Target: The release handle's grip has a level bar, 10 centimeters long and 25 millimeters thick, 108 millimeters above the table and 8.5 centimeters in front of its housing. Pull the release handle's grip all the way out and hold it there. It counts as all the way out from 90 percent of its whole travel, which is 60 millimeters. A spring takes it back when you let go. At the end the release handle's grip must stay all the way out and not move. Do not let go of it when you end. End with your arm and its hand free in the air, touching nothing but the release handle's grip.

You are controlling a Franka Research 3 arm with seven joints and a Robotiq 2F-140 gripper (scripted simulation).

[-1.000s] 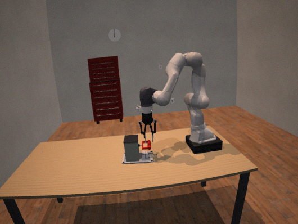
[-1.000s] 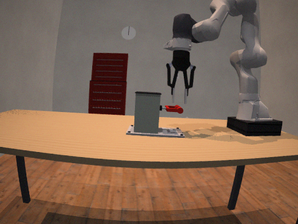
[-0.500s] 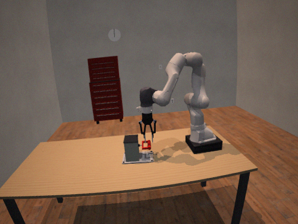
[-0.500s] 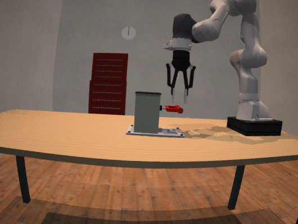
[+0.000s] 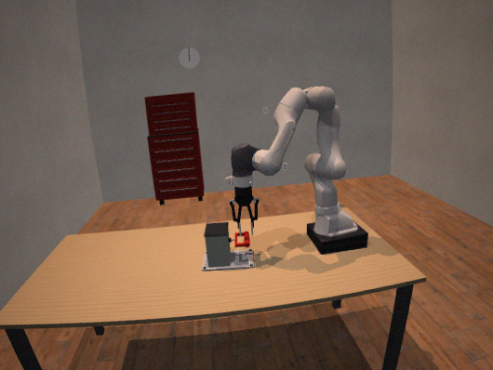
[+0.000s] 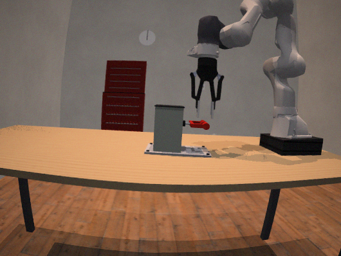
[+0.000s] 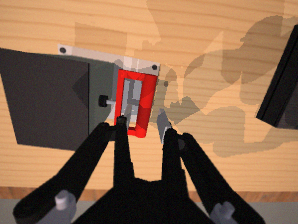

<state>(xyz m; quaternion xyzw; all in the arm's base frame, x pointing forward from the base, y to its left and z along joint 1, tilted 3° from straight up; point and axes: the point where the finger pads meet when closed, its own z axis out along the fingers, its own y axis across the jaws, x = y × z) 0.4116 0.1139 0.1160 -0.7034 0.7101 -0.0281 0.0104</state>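
My hand is 90 mm short of the base plate and 160 mm above it.
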